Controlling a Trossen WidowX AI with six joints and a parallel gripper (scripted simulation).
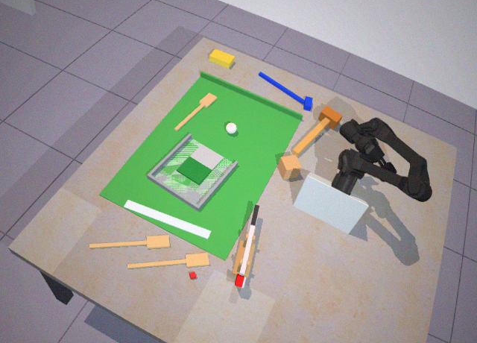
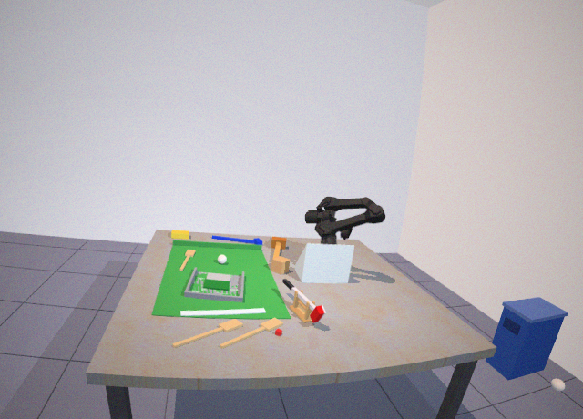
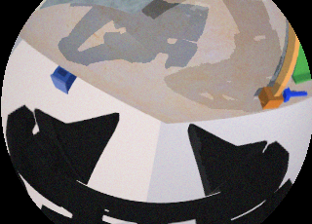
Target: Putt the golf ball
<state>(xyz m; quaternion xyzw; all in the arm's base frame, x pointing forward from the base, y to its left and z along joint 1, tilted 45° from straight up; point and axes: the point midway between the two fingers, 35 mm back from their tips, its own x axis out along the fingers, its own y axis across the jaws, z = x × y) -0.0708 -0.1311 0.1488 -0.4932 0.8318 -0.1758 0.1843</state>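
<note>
The tan block is 29 cm ahead of my gripper tip, 15 cm to the left of it and 11 cm below it. From my gripper tip the other things lie so: red putter (24 cm ahead, 53 cm to the left, 9 cm below); blue putter (51 cm ahead, 24 cm to the right, 13 cm below); white golf ball (57 cm ahead, 12 cm to the left, 12 cm below).
</note>
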